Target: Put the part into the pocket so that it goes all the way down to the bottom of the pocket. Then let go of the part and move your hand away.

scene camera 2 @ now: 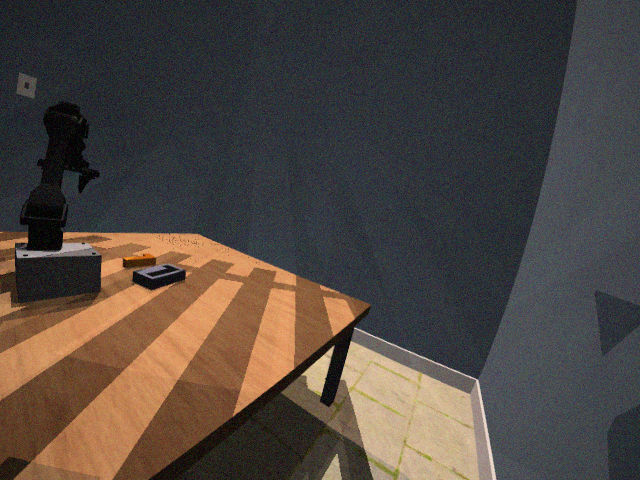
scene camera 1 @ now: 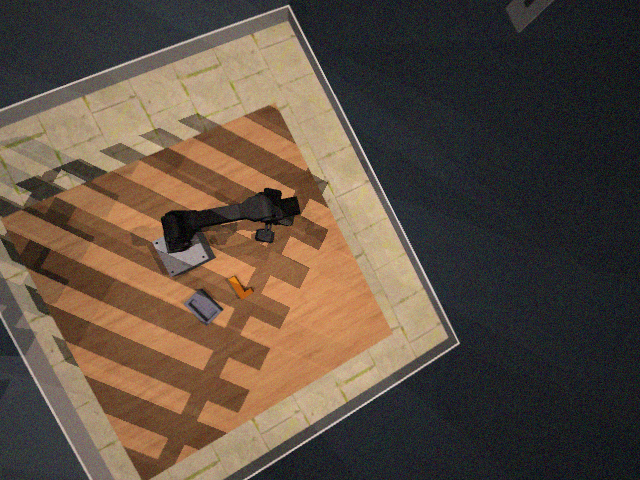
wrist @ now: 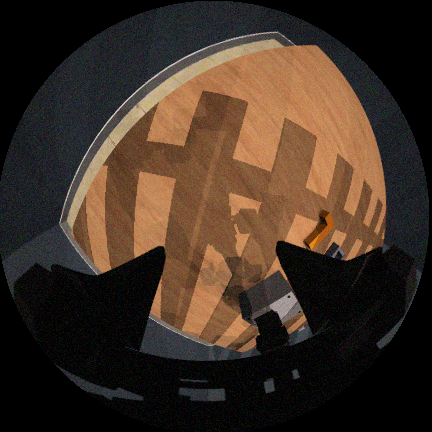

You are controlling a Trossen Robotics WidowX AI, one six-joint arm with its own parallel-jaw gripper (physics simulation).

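Where they show: gripper, fingertip midpoint: (scene camera 2: 66,190) (wrist: 221,249); arm's base at its link origin: (scene camera 2: 43,247) (wrist: 266,317).
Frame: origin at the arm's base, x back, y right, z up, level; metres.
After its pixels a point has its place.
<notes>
The part is an orange L-shaped piece (scene camera 1: 237,286) {x -0.269, y -0.108, z -0.074 m} (scene camera 2: 138,261) {x -0.266, y -0.090, z -0.084 m} (wrist: 321,233) {x -0.275, y -0.113, z -0.075 m}. It lies on the table beside the pocket block, apart from it. The pocket is a recess in the top of a grey rectangular block (scene camera 1: 207,320) {x -0.351, y 0.076, z -0.087 m} (scene camera 2: 149,282) {x -0.234, y 0.122, z -0.083 m} (wrist: 340,251) {x -0.345, y 0.038, z -0.070 m}; the recess looks empty in both scene views. In the wrist view the block is partly hidden behind the right finger. My gripper (wrist: 221,249) {x -0.075, y -0.375, z 0.123 m} is open and empty, with its fingers wide apart. It hangs high above the table, well away from the part and the block, on the far side of the part from the block.
The arm's grey base box (scene camera 1: 191,260) {x -0.086, y -0.003, z -0.001 m} (scene camera 2: 59,276) {x -0.025, y 0.100, z -0.047 m} (wrist: 270,292) {x -0.052, y -0.065, z -0.040 m} stands near the part and the block. The wooden table (scene camera 1: 320,320) {x -0.592, y -0.383, z -0.105 m} (scene camera 2: 196,320) {x -0.267, y 0.356, z -0.105 m} (wrist: 280,75) {x -0.433, y -0.557, z -0.105 m} has striped shadows across it. Its edge and a dark leg (scene camera 2: 337,366) show in scene view 2.
</notes>
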